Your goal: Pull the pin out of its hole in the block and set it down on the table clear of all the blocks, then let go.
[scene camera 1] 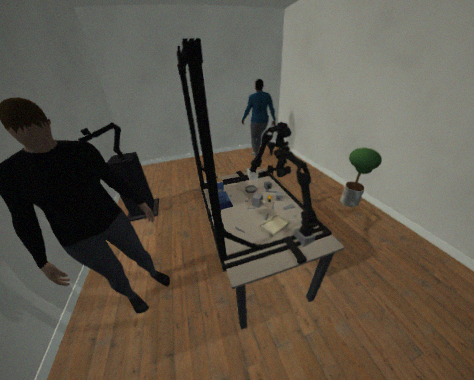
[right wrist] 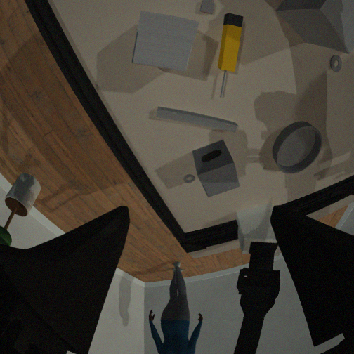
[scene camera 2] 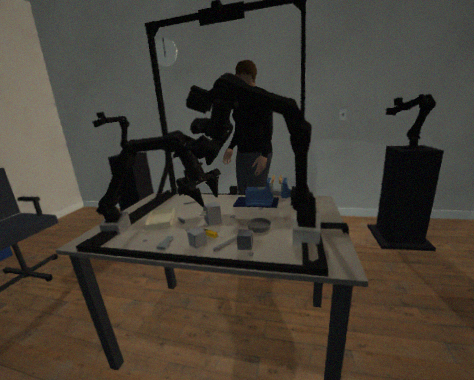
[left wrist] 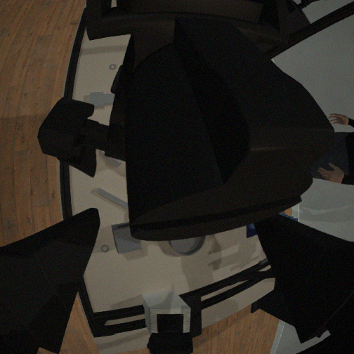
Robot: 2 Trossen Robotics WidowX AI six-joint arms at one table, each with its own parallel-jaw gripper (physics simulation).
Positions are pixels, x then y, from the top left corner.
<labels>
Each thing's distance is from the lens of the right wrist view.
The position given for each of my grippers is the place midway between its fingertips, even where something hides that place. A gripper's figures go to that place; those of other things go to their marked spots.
my right gripper (right wrist: pixel 202 214): 10 cm
round dish (right wrist: pixel 298 144): 38 cm
grey bar (right wrist: pixel 165 112): 26 cm
The marked spots on the round dish and the grey bar are 26 cm apart.
</labels>
